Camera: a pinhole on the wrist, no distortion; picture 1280 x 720 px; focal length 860.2 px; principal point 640.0 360.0 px. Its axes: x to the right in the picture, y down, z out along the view. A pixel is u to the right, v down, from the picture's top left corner.
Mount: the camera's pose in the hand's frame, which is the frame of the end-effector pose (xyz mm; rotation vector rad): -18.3 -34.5 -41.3 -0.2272 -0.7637 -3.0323
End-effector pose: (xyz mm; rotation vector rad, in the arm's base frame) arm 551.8 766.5 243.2 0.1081 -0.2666 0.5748
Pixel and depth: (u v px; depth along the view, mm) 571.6 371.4 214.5
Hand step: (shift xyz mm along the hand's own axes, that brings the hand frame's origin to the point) 28.4 63.7 144.4
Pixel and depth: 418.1 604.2 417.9
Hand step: 151.2 54.9 363.2
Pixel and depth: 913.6 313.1 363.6
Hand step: -83.1 157.8 282.4
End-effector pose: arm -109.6 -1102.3 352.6 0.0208 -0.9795 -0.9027
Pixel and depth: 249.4 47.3 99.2
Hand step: 38.5 42.8 21.7
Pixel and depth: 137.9 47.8 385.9
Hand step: 252.3 264.4 196.9
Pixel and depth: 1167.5 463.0 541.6
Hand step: -269.2 173.5 507.9
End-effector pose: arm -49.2 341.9 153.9 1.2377 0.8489 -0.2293
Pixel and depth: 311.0 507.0 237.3
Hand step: 106.1 39.0 171.6
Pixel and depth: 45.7 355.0 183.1
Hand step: 132.2 49.1 99.7
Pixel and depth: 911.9 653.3 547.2
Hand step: -105.9 64.2 547.6
